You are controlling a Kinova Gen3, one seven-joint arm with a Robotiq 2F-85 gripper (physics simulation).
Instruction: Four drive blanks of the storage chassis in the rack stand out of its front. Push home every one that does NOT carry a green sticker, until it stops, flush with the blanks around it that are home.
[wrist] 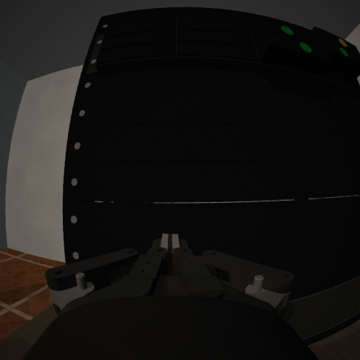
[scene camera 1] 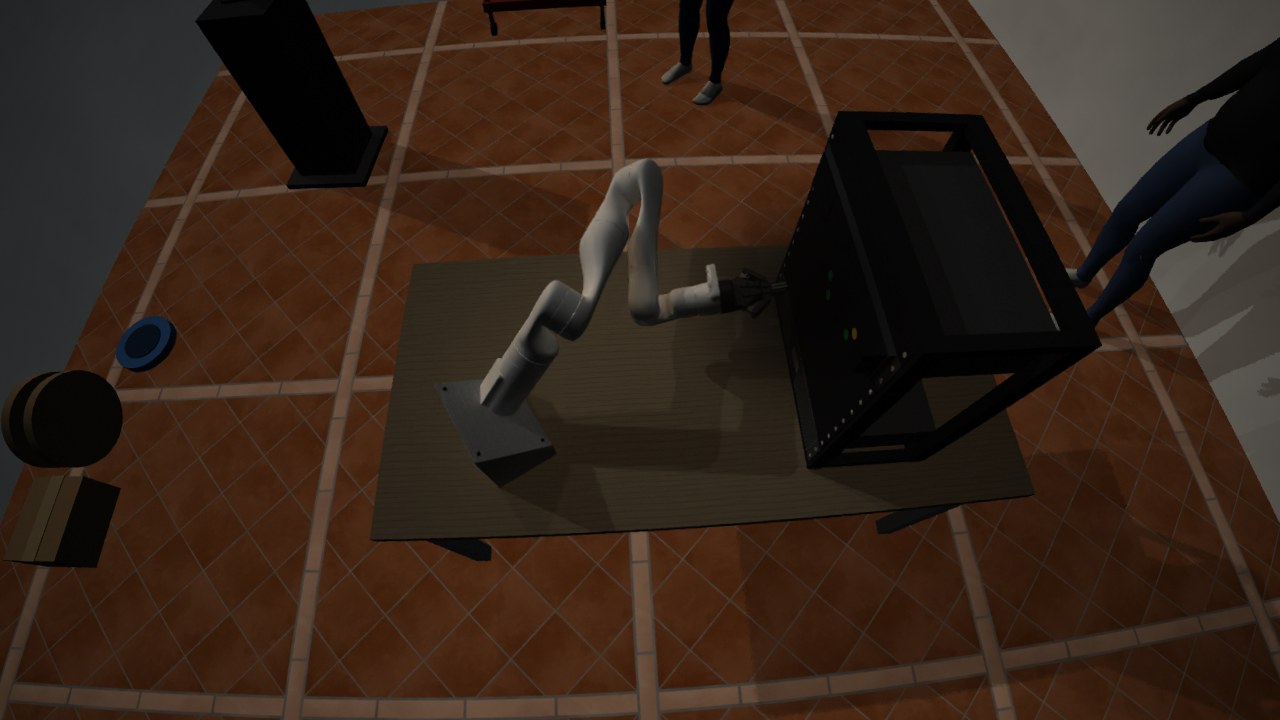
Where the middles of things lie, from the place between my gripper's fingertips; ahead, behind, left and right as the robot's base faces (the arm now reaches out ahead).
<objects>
I see the black rack (scene camera 1: 902,266) 160 mm ahead of my hand, 100 mm to the right of it and 80 mm above it.
</objects>
